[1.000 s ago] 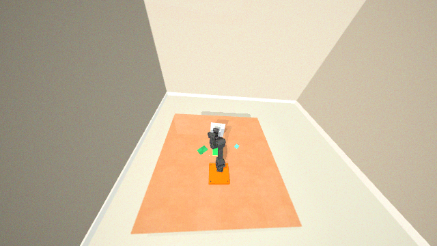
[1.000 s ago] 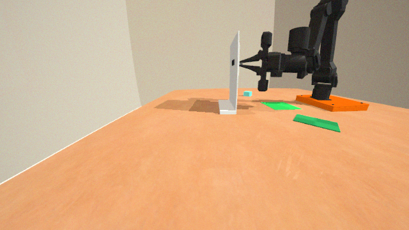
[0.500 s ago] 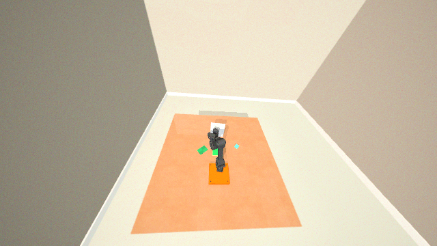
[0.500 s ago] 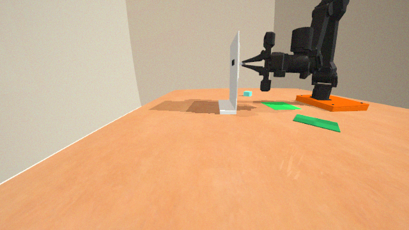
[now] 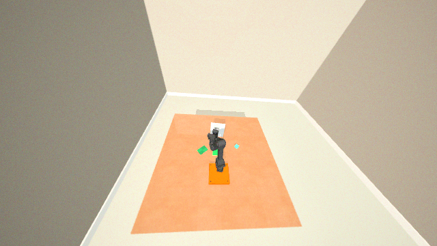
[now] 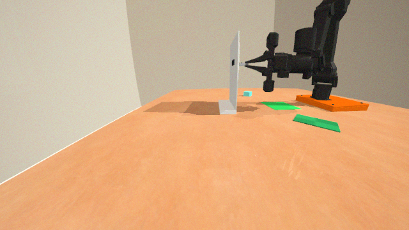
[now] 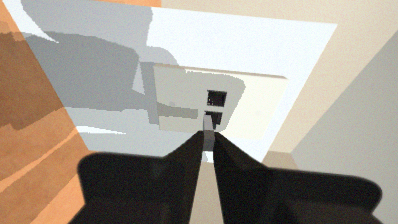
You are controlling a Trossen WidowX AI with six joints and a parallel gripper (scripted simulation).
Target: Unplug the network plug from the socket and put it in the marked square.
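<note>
The upright panel lies 5 cm ahead of my gripper tip, 1 cm to the left of it and 5 cm below it. The rest, counted from my gripper tip: thin tab: 1 cm ahead; then cyan block: 7 cm behind, 27 cm to the right, 15 cm below; then grey plug: 1 cm ahead.
</note>
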